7 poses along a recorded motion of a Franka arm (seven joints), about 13 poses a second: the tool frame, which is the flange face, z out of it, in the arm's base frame.
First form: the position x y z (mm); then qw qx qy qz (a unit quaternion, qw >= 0).
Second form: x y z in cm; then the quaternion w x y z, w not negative. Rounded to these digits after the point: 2 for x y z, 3 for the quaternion.
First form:
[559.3 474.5 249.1 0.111 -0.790 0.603 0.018]
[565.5 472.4 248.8 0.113 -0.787 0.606 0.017]
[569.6 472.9 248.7 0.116 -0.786 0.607 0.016]
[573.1 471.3 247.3 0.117 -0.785 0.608 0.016]
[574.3 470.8 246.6 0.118 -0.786 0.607 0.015]
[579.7 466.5 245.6 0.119 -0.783 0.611 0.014]
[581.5 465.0 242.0 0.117 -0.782 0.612 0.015]
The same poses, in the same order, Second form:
[55.93 47.45 24.91 0.111 -0.790 0.603 0.018]
[56.55 47.24 24.88 0.113 -0.787 0.606 0.017]
[56.96 47.29 24.87 0.116 -0.786 0.607 0.016]
[57.31 47.13 24.73 0.117 -0.785 0.608 0.016]
[57.43 47.08 24.66 0.118 -0.786 0.607 0.015]
[57.97 46.65 24.56 0.119 -0.783 0.611 0.014]
[58.15 46.50 24.20 0.117 -0.782 0.612 0.015]

